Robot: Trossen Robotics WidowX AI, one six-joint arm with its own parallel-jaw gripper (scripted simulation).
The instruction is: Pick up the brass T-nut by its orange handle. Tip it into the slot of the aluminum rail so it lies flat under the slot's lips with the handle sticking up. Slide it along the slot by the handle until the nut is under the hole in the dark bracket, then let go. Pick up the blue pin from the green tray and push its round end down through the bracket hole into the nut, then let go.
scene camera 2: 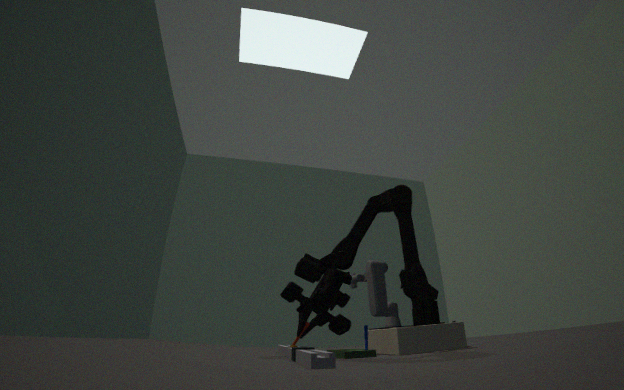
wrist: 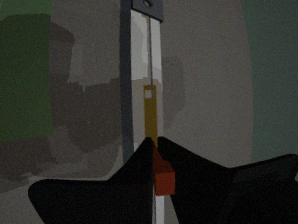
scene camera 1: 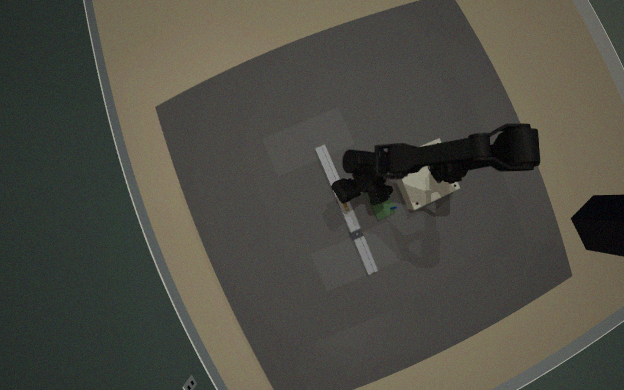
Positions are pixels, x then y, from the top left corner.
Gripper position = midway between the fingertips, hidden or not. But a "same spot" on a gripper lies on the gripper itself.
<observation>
my gripper: scene camera 2; wrist 154,142; scene camera 1
same spot on my gripper: (scene camera 2: pixel 306 306) = (scene camera 1: pixel 357 195)
</observation>
